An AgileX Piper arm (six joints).
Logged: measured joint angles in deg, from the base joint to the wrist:
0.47, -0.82, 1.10, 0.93, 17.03, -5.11
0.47, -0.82, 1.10, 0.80, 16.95, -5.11
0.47, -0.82, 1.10, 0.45, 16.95, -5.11
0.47, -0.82, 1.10, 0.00, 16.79, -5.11
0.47, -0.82, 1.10, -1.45, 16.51, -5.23
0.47, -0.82, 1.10, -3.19, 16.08, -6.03
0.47, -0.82, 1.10, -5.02, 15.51, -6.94
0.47, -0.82, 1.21, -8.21, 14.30, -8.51
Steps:
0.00, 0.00, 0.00, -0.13, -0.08, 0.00
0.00, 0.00, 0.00, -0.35, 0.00, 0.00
0.00, 0.00, 0.00, -0.45, -0.16, 0.00
0.00, 0.00, 0.00, -1.45, -0.28, -0.12
0.00, 0.00, 0.00, -1.74, -0.43, -0.80
0.00, 0.00, 0.00, -1.83, -0.57, -0.91
0.00, 0.00, 0.11, -3.19, -1.21, -1.57

